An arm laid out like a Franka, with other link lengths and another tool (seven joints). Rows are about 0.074 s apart.
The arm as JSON. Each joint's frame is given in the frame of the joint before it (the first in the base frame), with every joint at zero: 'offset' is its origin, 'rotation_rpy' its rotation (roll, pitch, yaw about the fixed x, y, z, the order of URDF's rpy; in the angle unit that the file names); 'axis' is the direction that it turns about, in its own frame. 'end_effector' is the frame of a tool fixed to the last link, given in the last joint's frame.
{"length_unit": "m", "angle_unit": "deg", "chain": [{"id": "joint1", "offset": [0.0, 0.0, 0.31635], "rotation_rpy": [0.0, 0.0, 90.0], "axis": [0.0, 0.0, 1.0]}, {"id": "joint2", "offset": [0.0, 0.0, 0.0], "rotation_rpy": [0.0, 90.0, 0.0], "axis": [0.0, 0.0, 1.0]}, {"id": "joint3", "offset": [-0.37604, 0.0, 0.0], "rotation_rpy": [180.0, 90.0, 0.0], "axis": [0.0, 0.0, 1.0]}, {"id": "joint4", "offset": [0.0, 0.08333, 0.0], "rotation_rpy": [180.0, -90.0, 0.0], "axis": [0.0, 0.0, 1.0]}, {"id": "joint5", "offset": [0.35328, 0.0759, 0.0], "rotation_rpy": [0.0, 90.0, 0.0], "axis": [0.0, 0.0, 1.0]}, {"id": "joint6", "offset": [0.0, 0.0, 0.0], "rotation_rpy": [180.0, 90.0, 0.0], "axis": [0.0, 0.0, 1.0]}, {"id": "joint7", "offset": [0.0, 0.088, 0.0], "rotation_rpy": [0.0, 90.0, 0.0], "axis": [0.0, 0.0, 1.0]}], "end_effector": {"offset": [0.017, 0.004, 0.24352], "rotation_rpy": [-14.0, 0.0, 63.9]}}
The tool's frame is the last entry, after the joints.
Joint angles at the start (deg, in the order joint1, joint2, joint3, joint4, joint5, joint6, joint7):
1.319, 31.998, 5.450, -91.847, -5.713, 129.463, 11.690
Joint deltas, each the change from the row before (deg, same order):
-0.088, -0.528, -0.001, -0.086, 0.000, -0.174, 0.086
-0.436, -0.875, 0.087, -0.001, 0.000, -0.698, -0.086
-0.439, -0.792, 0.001, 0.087, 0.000, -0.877, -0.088
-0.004, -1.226, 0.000, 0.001, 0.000, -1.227, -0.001
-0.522, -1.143, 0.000, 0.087, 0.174, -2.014, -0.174
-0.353, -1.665, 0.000, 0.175, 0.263, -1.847, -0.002
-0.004, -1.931, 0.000, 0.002, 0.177, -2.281, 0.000
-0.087, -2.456, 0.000, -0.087, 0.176, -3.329, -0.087
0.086, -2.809, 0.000, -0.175, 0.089, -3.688, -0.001
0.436, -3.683, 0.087, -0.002, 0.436, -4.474, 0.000
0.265, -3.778, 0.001, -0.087, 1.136, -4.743, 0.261
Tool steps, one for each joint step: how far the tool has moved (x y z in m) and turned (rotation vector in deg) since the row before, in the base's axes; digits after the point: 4 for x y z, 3 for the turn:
-0.0003, -0.0013, 0.0056, -0.016, -0.272, -0.176
-0.0011, -0.0049, 0.0096, -0.056, -0.182, -0.300
-0.0014, -0.0060, 0.0088, -0.121, -0.010, -0.387
-0.0036, -0.0008, 0.0127, -0.166, -0.013, -0.050
-0.0061, -0.0073, 0.0107, -0.131, 0.786, -0.520
-0.0051, -0.0047, 0.0181, 0.004, 0.016, -0.556
-0.0087, -0.0009, 0.0189, -0.129, 0.346, -0.175
-0.0142, -0.0024, 0.0221, -0.261, 0.953, -0.211
-0.0175, -0.0008, 0.0243, -0.373, 1.034, -0.110
-0.0228, 0.0048, 0.0336, -0.090, 0.799, 0.165
-0.0266, 0.0043, 0.0322, 0.558, 1.119, -0.485

